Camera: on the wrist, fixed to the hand. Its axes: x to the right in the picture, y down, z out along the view.
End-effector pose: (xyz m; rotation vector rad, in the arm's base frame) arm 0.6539 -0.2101 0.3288 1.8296 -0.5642 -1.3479
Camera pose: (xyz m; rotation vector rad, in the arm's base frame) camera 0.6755 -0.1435 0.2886 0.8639 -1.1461 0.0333
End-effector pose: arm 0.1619 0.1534 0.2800 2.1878 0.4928 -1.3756
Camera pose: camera 0.1426 0.2306 0.2936 1.7422 -0.7839 -0.0113
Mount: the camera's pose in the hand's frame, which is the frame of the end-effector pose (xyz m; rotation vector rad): -0.0177 -0.0698 -0.0365 -0.2377 0.4109 1.5571
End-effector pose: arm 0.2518 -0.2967 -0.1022 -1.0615 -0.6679 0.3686
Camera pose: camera 0.2603 -0.3633 -0.0574 -1.6734 0.6424 1.3625
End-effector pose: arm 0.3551 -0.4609 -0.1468 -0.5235 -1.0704 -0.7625
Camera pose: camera 0.3178 -0.5262 -0.1762 -1.1105 0.0133 0.4068
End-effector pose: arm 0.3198 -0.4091 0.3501 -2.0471 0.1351 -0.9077
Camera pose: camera 0.2675 -0.3835 0.4060 -1.2485 1.7946 -0.2306
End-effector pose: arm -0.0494 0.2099 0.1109 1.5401 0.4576 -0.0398
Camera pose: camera -0.0966 0.2372 0.0513 1.3059 -0.5017 1.4806
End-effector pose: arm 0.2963 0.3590 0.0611 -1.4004 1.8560 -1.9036
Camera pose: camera 0.3156 0.4129 0.1180 0.5718 2.1670 -1.0661
